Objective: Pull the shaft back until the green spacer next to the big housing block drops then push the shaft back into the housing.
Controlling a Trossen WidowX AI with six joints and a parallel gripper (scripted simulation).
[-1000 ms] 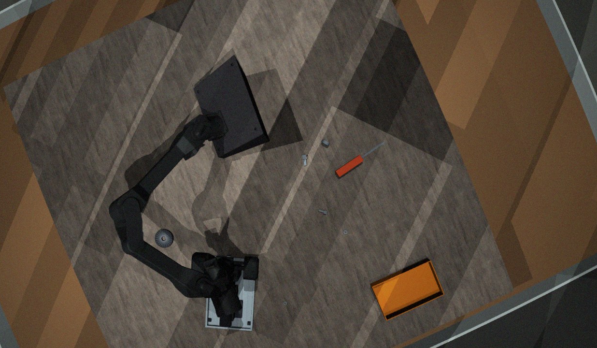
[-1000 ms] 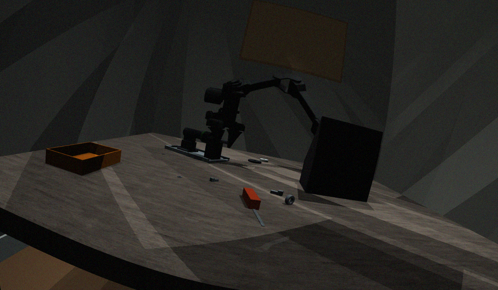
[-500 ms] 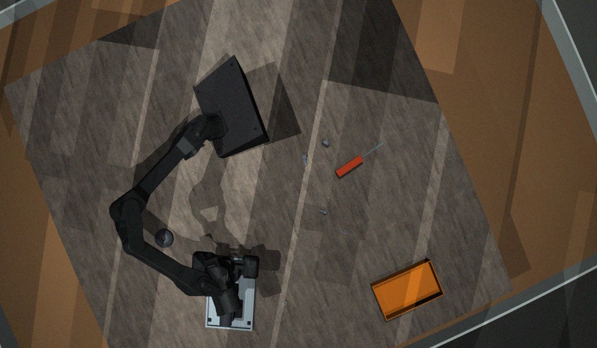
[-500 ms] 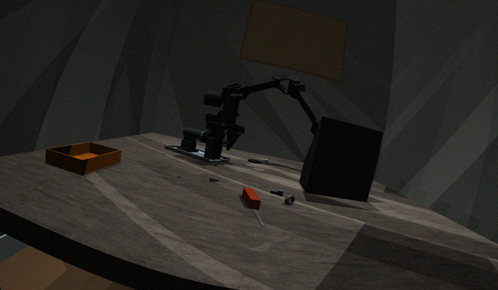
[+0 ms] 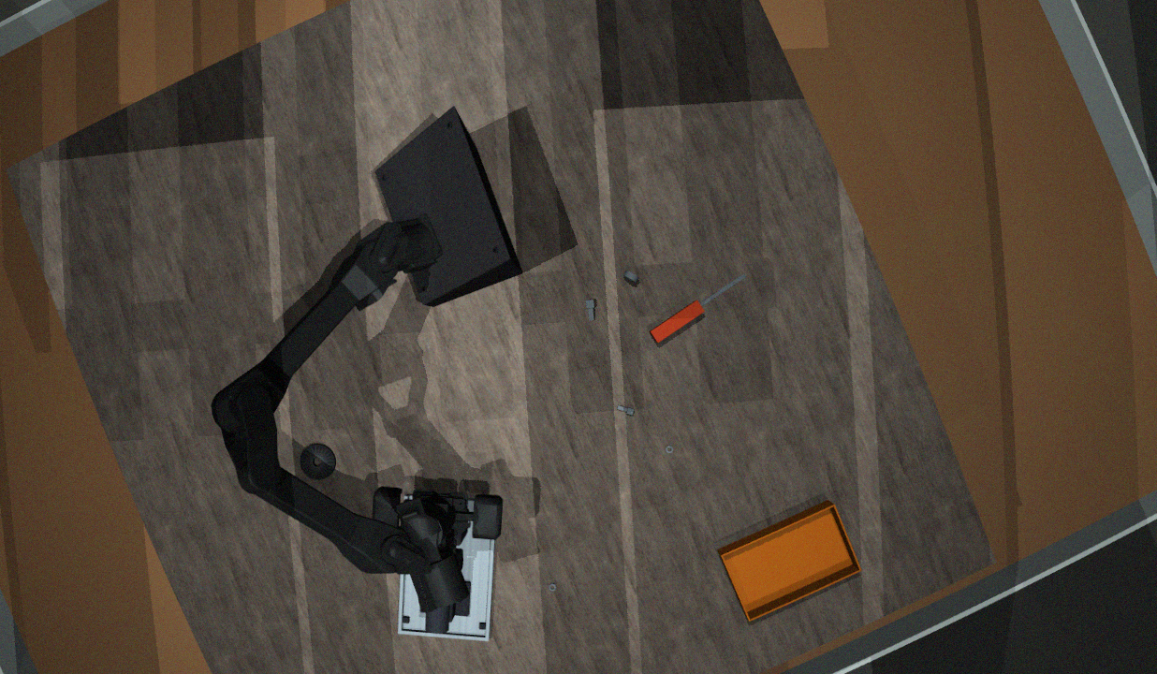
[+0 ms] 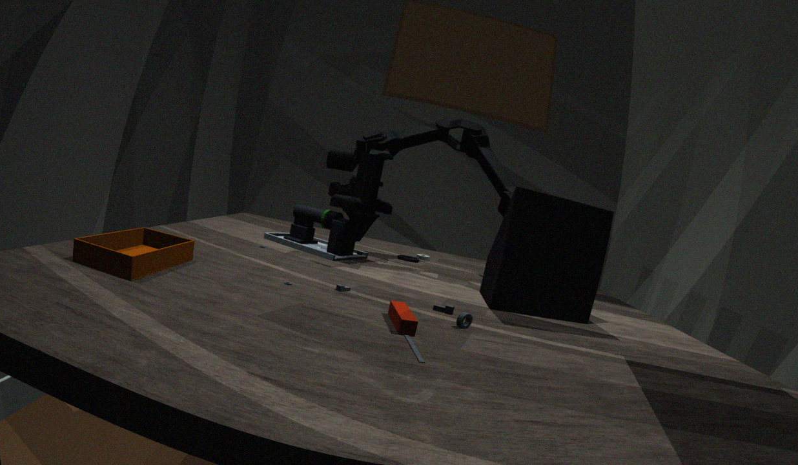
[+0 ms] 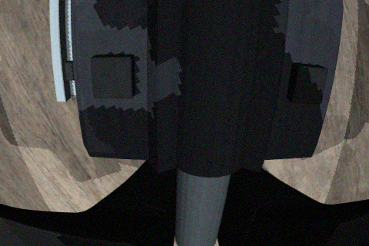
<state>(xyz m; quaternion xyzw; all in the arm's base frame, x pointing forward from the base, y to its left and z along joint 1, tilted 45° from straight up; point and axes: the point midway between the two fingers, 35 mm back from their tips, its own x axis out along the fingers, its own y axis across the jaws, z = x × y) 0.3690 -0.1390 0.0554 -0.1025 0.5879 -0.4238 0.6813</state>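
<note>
My gripper tip is 6 cm short of the grey shaft, 3 cm to the left of it and 3 cm below it. The rest, counted from my gripper tip: green spacer (8 cm ahead, 4 cm to the right, 3 cm above); then nut (40 cm to the left, 21 cm behind, 3 cm below); then dark round piece (18 cm to the right, 14 cm behind, 4 cm below).
</note>
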